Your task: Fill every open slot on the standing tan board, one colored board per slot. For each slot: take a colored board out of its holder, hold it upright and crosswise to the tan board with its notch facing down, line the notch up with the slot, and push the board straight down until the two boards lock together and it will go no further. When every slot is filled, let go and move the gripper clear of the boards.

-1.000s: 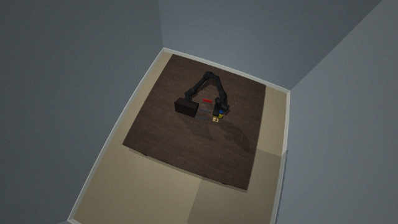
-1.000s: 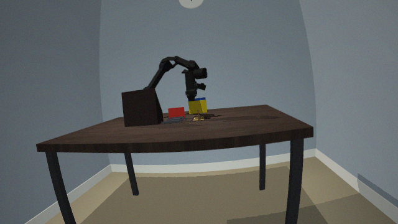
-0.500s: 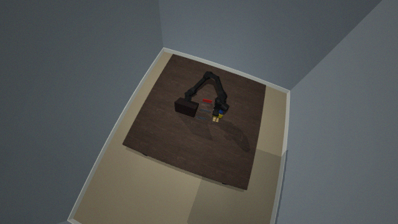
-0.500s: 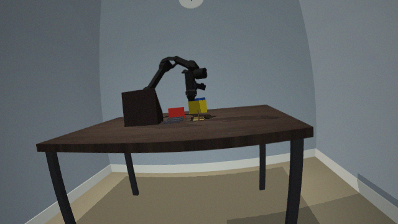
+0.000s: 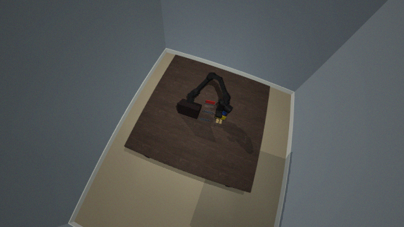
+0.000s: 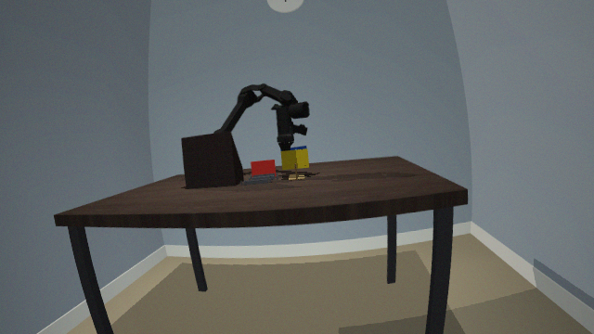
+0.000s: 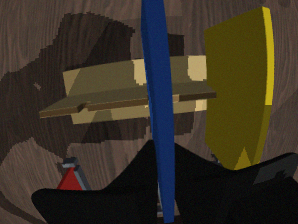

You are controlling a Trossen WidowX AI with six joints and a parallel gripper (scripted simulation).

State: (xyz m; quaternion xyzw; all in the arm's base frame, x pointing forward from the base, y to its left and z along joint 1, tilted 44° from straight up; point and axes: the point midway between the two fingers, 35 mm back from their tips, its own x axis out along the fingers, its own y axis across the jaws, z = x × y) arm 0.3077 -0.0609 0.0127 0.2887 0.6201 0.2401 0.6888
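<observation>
My gripper tip is 30 mm short of the blue board. Round my gripper tip: red board: 110 mm to the left, 100 mm behind, 50 mm below; yellow board: 50 mm to the right, 30 mm ahead, 10 mm below; tan board: 40 mm below, 30 mm ahead.
</observation>
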